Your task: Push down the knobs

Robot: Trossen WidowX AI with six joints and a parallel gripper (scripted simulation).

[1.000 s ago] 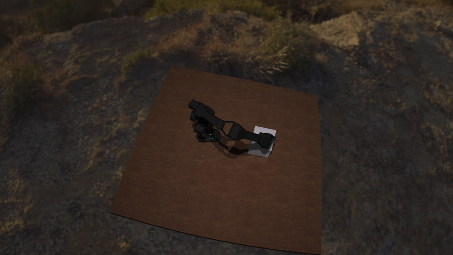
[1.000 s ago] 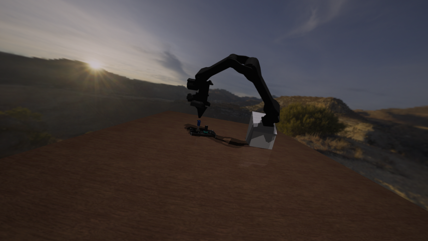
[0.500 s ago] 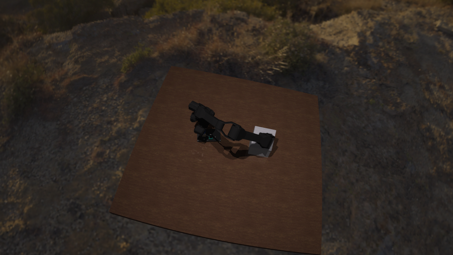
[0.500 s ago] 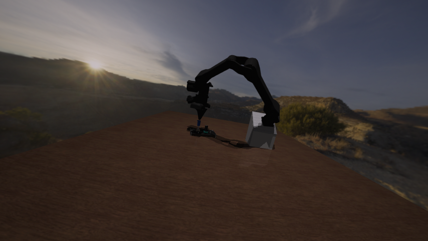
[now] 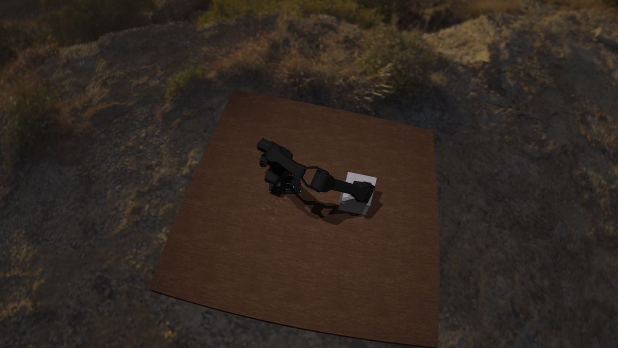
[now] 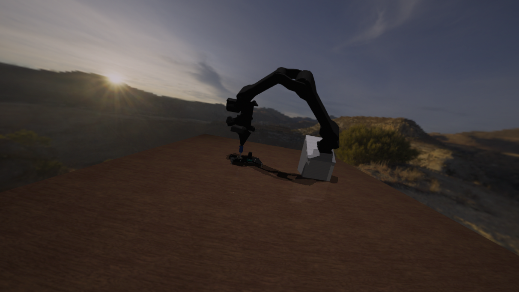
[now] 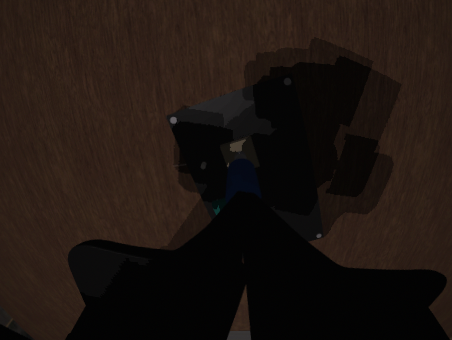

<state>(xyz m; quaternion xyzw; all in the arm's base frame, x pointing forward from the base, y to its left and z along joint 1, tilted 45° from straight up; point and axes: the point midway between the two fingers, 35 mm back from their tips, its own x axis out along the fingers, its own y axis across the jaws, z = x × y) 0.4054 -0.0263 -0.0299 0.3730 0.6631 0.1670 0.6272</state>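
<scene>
Now: gripper tip 2 cm above the blue knob. Also, from my gripper tip: black knob 5 cm behind, 4 cm below, 1 cm to the left.
</scene>
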